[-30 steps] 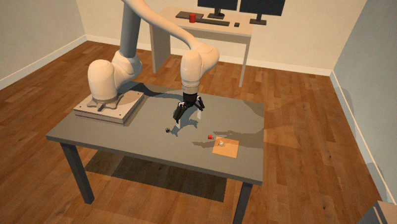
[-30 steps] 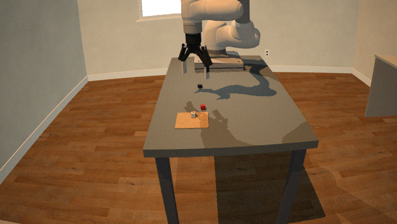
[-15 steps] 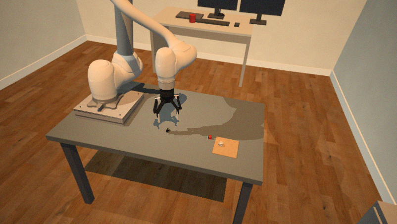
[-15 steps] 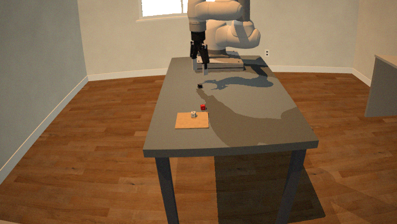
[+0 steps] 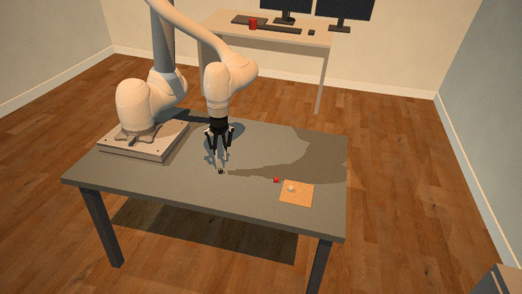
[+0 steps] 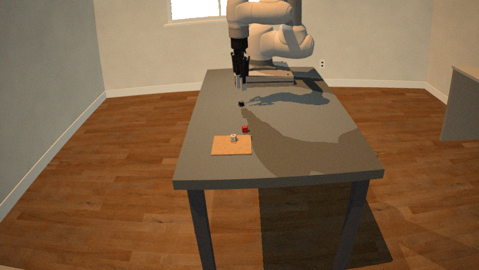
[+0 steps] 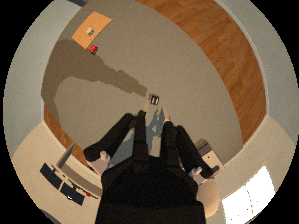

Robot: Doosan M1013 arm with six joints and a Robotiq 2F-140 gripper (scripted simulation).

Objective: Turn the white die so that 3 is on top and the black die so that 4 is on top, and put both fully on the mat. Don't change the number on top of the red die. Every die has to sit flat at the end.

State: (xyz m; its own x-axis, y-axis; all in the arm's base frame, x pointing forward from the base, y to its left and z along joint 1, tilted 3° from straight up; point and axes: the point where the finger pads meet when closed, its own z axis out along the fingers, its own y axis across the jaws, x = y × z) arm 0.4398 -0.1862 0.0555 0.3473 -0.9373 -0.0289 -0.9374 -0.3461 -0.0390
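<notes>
My gripper is now 10 cm above the black die. Also, from my hand: white die (33 cm ahead, 9 cm to the right, 10 cm below); then orange mat (36 cm ahead, 10 cm to the right, 11 cm below); then red die (27 cm ahead, 4 cm to the right, 10 cm below).
</notes>
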